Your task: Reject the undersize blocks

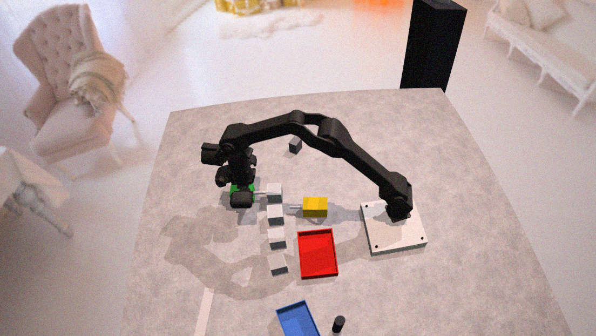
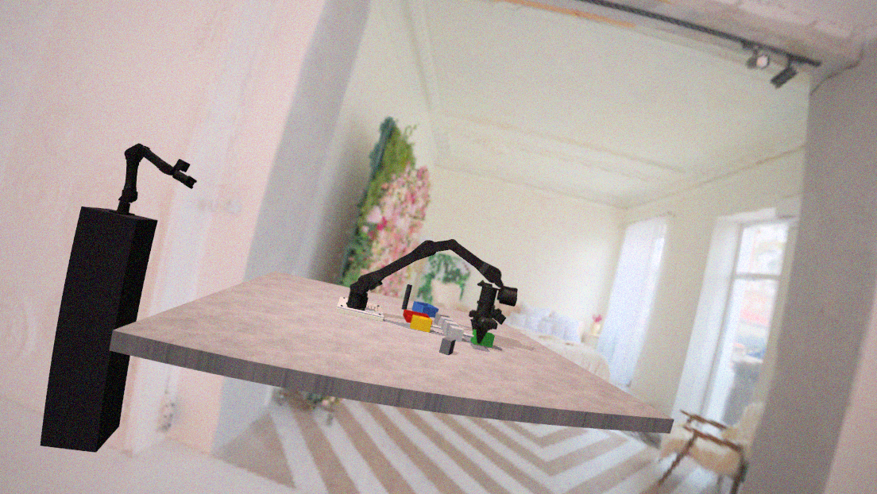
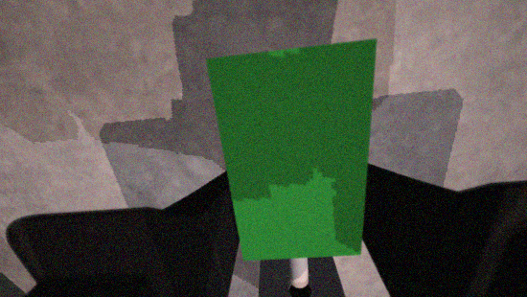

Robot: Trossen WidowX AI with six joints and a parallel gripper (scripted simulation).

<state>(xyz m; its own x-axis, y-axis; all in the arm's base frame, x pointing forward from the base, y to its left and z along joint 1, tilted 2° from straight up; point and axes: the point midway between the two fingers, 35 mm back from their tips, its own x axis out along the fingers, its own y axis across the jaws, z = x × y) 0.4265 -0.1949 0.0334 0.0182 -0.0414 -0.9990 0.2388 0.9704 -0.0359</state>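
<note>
My gripper tip is now 20 mm below the green GO gauge and 10 mm past it. Round my gripper tip: red reject tray: 250 mm to the left, 160 mm behind; then dark cube: 190 mm behind, 160 mm to the right, 10 mm above; then yellow gauge: 160 mm behind, 100 mm to the left, 10 mm above.
</note>
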